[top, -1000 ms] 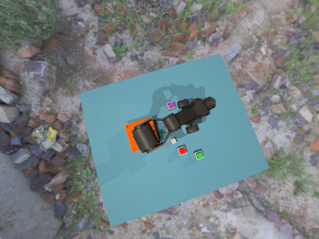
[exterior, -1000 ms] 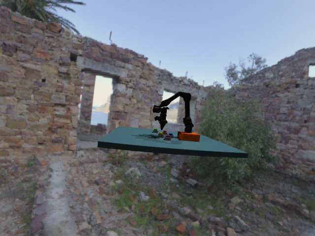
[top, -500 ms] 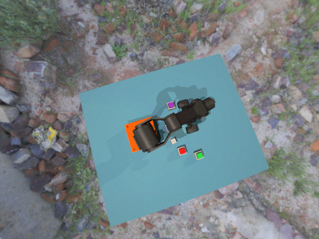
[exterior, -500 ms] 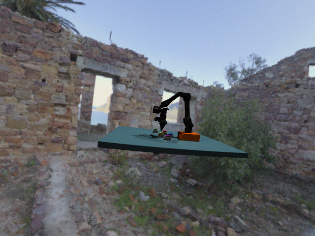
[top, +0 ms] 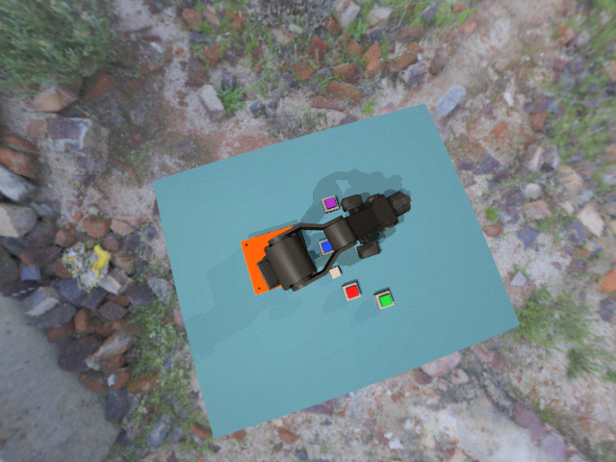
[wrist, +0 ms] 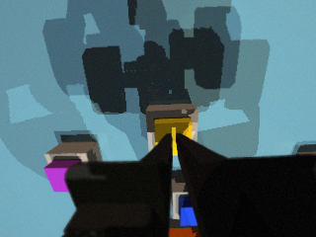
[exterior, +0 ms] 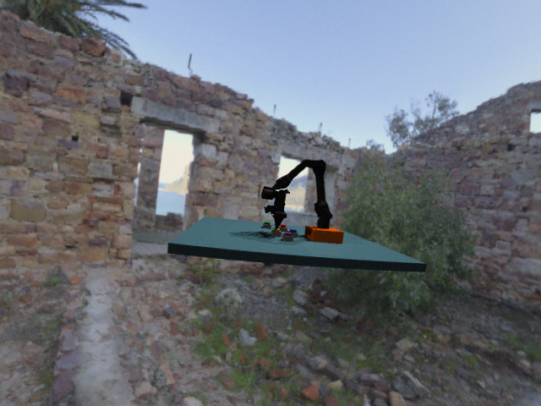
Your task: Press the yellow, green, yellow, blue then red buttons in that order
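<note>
The yellow button is 10 mm below my gripper tip. Round my gripper tip: purple button: 100 mm to the left, 60 mm behind; blue button: 100 mm behind, 40 mm to the right; block: 130 mm to the right, 80 mm behind, 30 mm below.
</note>
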